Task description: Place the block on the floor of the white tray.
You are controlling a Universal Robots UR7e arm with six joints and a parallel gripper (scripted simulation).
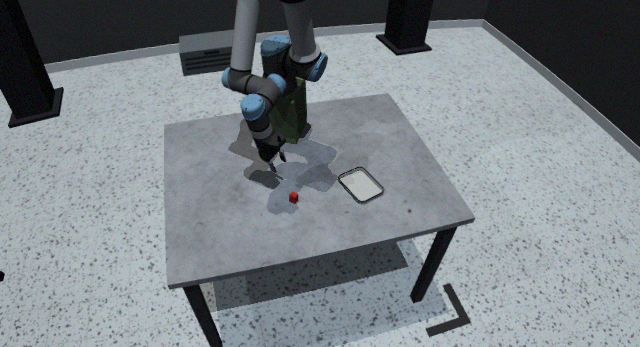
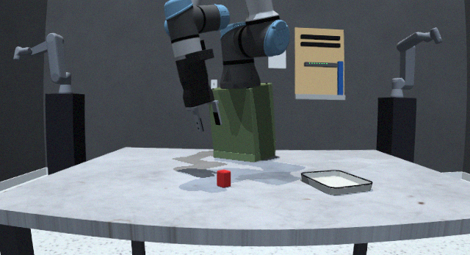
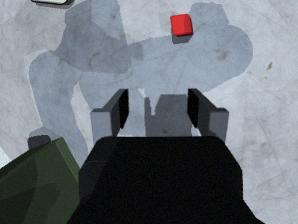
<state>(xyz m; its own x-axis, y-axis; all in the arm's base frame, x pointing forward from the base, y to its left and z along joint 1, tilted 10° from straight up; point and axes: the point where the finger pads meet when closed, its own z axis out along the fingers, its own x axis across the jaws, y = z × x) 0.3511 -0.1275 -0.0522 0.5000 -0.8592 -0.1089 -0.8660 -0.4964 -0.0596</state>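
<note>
Now: the red block 14 cm below my hand, 7 cm ahead of it and 4 cm to the left of it. Round my hand: white tray (32 cm to the left, 14 cm below, 9 cm ahead).
</note>
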